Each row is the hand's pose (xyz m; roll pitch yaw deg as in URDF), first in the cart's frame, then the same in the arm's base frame.
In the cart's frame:
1: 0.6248 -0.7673 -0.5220 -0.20 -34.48 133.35
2: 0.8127 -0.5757 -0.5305 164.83 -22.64 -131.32
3: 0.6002 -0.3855 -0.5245 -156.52 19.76 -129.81
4: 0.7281 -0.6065 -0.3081 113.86 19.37 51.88
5: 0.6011 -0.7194 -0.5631 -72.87 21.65 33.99
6: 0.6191 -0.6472 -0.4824 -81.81 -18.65 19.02
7: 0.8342 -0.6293 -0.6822 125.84 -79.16 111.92
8: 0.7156 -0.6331 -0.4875 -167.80 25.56 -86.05
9: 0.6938 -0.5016 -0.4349 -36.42 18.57 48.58
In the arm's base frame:
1: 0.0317 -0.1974 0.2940 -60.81 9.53 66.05
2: 0.1790 -0.2176 0.5176 -155.85 39.57 152.90
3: 0.3810 -0.0686 0.3822 -68.24 59.33 -146.04
4: 0.0747 -0.0023 0.4998 69.72 -40.02 -21.37
5: 0.0951 -0.2083 0.2740 -95.99 -47.52 -42.46
6: 0.1250 -0.1228 0.3359 150.67 -88.56 62.90
7: 0.1883 -0.3740 0.4752 43.29 -16.67 103.72
8: 0.1249 -0.1606 0.4260 -88.63 19.73 -133.50
9: 0.2257 -0.0649 0.4606 -77.95 -42.73 -23.69

